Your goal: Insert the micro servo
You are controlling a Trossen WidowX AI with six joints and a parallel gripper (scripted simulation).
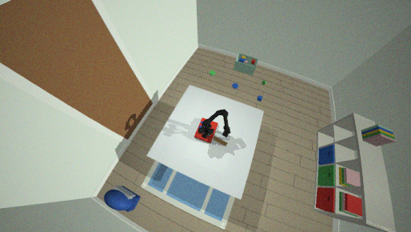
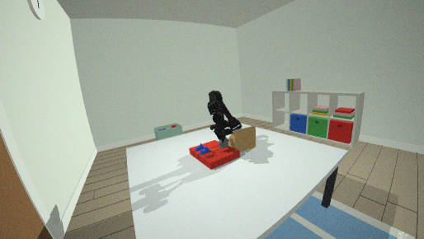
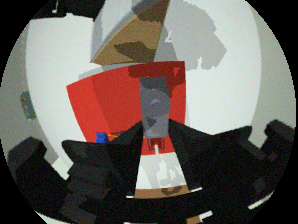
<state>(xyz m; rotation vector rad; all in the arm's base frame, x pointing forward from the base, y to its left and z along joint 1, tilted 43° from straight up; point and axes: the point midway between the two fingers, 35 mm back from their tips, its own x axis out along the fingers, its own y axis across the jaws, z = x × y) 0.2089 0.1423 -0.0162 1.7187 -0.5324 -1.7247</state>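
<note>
The red robot deck is 7 cm to the right of my gripper tip and 10 cm below it.
</note>
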